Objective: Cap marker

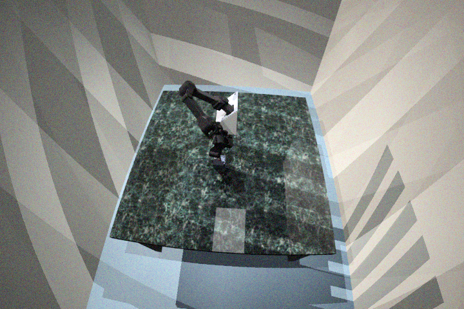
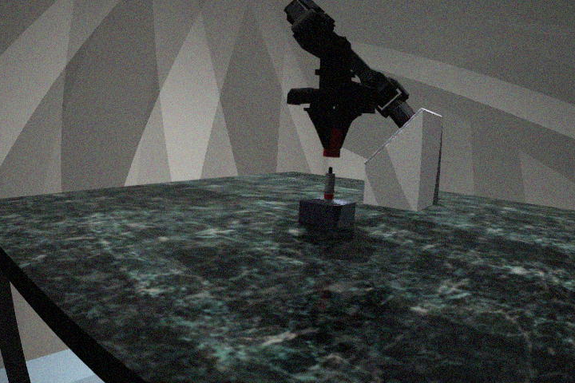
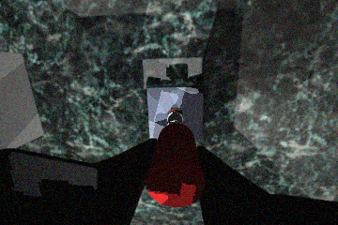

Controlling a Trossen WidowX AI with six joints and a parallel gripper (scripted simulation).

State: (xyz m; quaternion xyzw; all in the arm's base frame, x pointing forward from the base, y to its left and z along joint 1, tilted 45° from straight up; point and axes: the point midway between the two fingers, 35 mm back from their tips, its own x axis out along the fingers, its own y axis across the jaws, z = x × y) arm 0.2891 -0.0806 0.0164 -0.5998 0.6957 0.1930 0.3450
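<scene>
The dark holder block is 11 cm below my gripper tip. From my gripper tip the other things lie so: red cap (1 cm above).
</scene>
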